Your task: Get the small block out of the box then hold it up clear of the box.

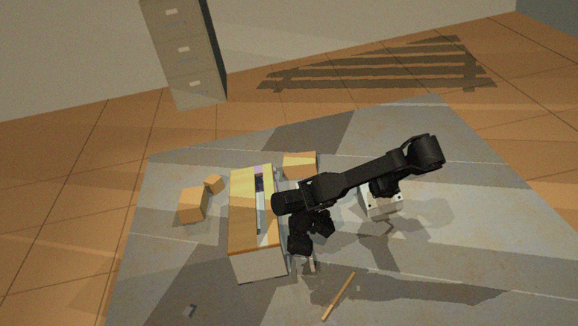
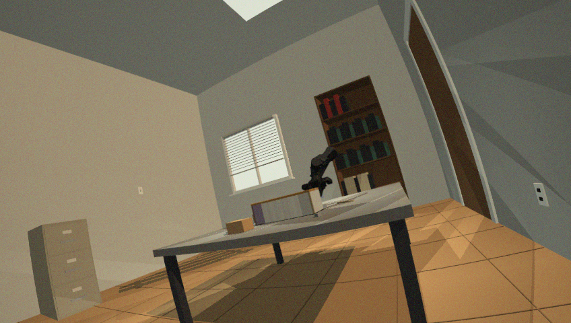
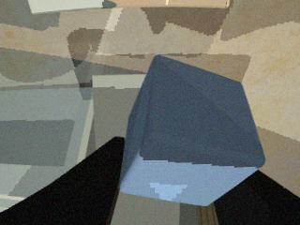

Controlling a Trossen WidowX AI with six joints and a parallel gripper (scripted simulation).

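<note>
My gripper tip is now 2 cm past the blue block, 1 cm to the right of it and 1 cm below it. From my gripper tip the other things lie so: long box 17 cm to the right, 4 cm ahead, 1 cm below; wooden stick 13 cm to the left, 9 cm behind, 7 cm below.
</note>
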